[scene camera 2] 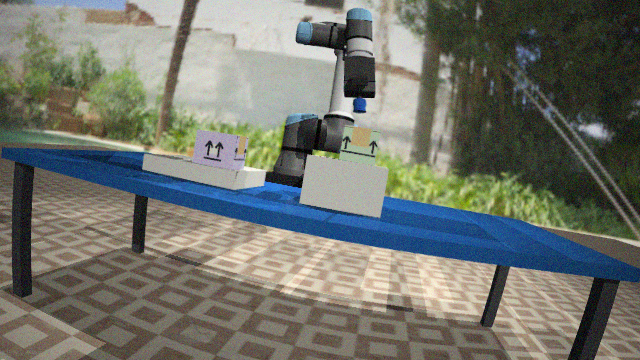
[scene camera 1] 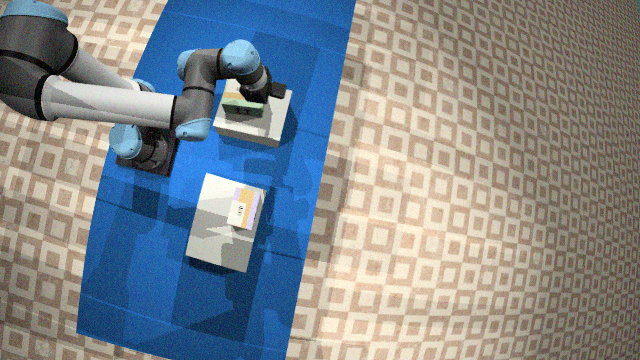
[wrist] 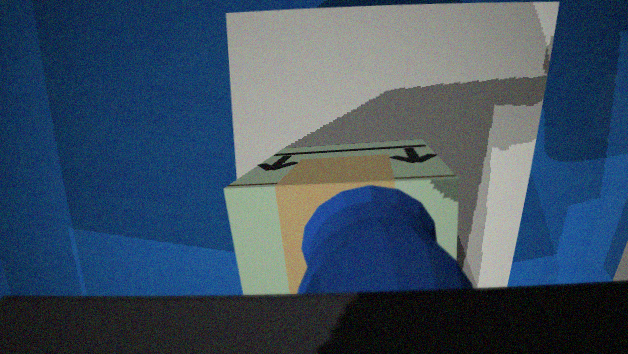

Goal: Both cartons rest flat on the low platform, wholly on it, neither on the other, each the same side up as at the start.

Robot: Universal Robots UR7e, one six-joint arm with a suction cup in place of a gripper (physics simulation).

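Frame: origin at the arm's base, x ahead, y left, z up, level; metres.
Seen in the pictures: hand, its tool point: (scene camera 2: pixel 359 111) (wrist: pixel 368 247); arm's base, origin of its link: (scene camera 2: pixel 293 175) (scene camera 1: pixel 151 151).
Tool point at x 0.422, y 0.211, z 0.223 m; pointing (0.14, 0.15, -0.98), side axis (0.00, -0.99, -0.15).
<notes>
Offsets run from my tool point to a thing's top centre.
The purple carton {0.003 m ahead, 0.361 m right, 0.114 m down} (scene camera 1: pixel 240 207) (scene camera 2: pixel 202 145), with orange tape and a white label, rests flat on the low platform {0.066 m back, 0.428 m right, 0.207 m down} (scene camera 1: pixel 210 200) (scene camera 2: pixel 170 167), near one long edge. The green carton {0.065 m back, 0.012 m left, 0.042 m down} (scene camera 1: pixel 242 109) (scene camera 2: pixel 359 150) (wrist: pixel 257 235), with orange tape, rests flat on the taller white block {0.036 m back, 0.001 m left, 0.135 m down} (scene camera 1: pixel 247 135) (scene camera 2: pixel 345 185) (wrist: pixel 300 60); its printed arrows point up. My gripper's blue suction cup (scene camera 2: pixel 359 105) (wrist: pixel 371 235) is above the green carton with a visible gap in scene camera 2, and it holds nothing. In scene camera 1 the arm's wrist hides the cup and part of the green carton.
The blue table (scene camera 1: pixel 310 100) (scene camera 2: pixel 450 245) carries both supports and the arm's base (scene camera 1: pixel 150 155) (scene camera 2: pixel 290 167). The taller block stands beside the low platform, with a strip of table between them. The arm reaches over the table to the taller block.
</notes>
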